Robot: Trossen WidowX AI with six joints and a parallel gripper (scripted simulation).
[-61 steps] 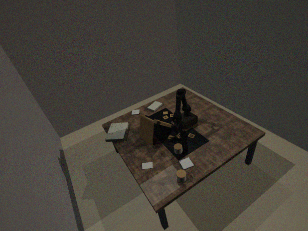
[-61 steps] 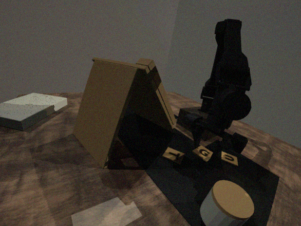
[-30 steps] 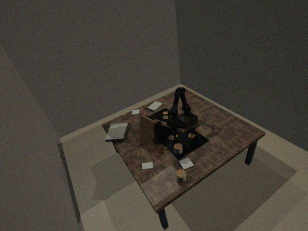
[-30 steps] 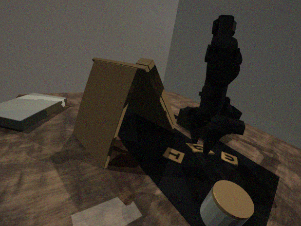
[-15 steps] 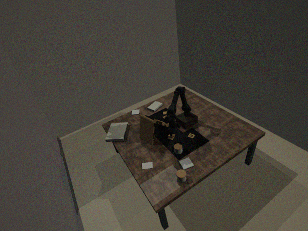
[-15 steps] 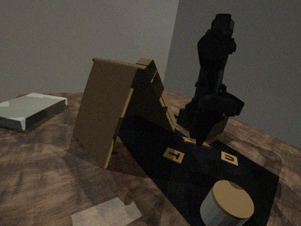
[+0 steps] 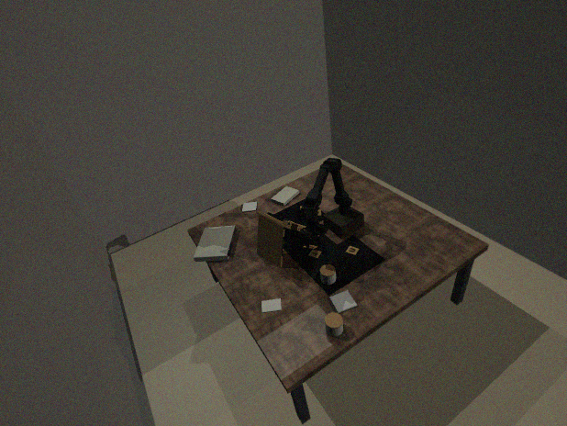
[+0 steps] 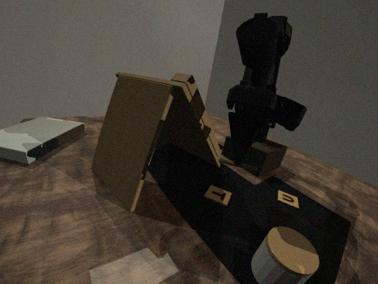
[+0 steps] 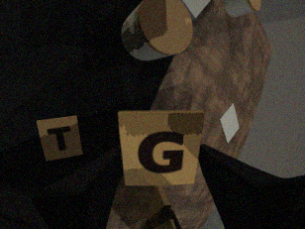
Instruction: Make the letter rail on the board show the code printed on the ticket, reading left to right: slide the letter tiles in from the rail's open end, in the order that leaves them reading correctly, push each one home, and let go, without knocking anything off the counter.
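The white ticket is 300 mm to the right of my gripper tip, 70 mm behind it and 50 mm below it. Round my gripper tip: tan tile marked g: right at my gripper tip; then tile marked t: 130 mm below, 60 mm to the right, 60 mm behind; then black mat: 180 mm behind, 150 mm to the right, 140 mm below.
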